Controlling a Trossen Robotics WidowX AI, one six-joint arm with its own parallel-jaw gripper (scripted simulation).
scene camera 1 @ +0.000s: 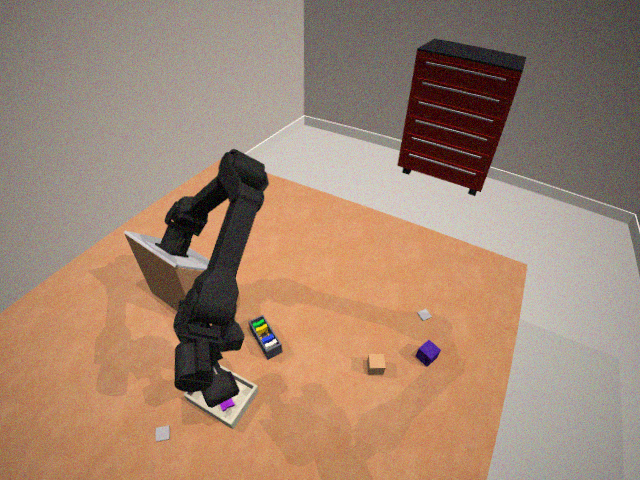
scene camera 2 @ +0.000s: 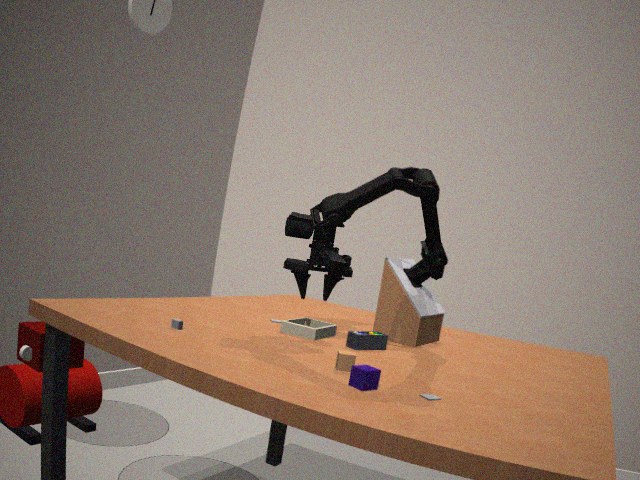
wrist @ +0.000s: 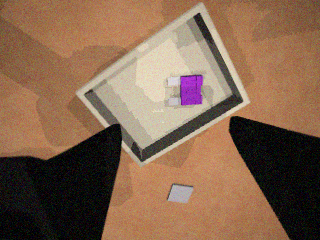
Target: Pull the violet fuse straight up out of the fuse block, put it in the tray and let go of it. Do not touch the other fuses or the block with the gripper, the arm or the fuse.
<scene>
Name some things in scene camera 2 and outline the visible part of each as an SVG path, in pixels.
The gripper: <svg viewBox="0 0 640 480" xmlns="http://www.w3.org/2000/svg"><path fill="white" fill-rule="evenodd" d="M313 240L312 244L309 244L311 248L310 259L303 261L287 258L283 268L291 270L291 273L294 274L301 299L303 300L306 296L308 279L311 274L308 274L308 271L328 272L328 275L324 274L323 301L327 301L335 285L345 279L342 276L352 278L353 270L350 267L352 258L349 255L339 255L339 248L333 247L333 243Z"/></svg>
A purple cube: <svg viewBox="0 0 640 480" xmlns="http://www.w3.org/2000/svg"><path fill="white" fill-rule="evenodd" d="M352 365L348 386L353 386L362 392L378 390L381 370L367 364Z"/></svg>
</scene>
